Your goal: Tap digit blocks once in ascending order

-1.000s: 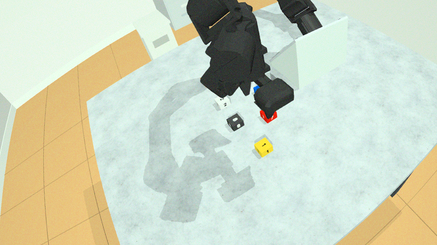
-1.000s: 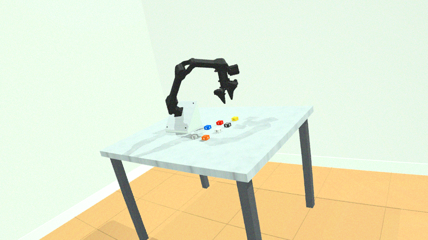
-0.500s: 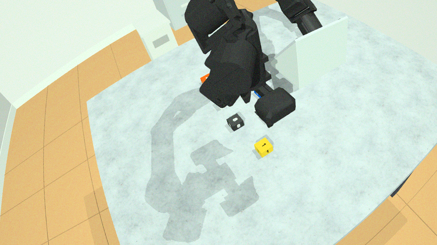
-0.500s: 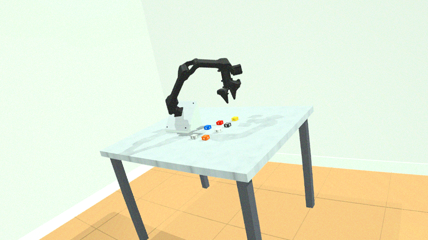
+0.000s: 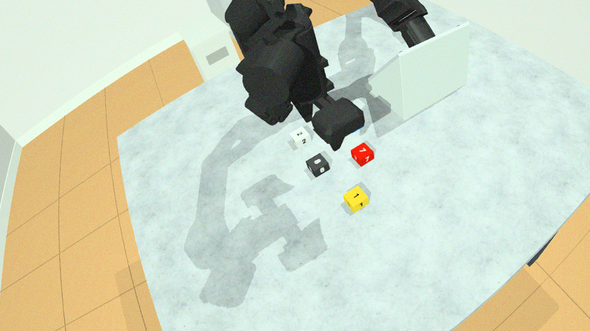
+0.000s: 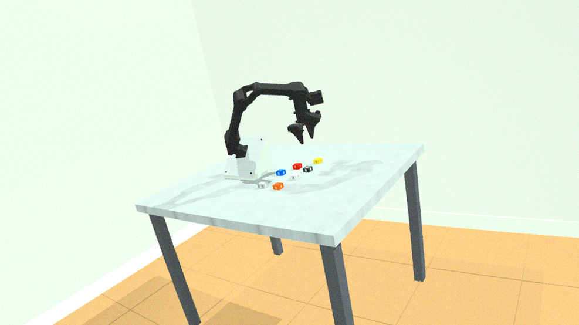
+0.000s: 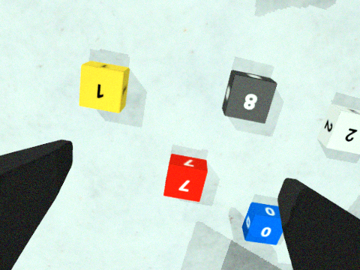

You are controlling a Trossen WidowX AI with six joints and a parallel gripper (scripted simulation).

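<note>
Right now my gripper tip is 12 cm past the blue block, 12 cm above it and 9 cm to the left of it. Also, from my gripper tip: yellow block (12 cm below, 6 cm to the left); then red block (12 cm below, 8 cm behind, 1 cm to the right); then black block (12 cm below, 5 cm to the right).
</note>
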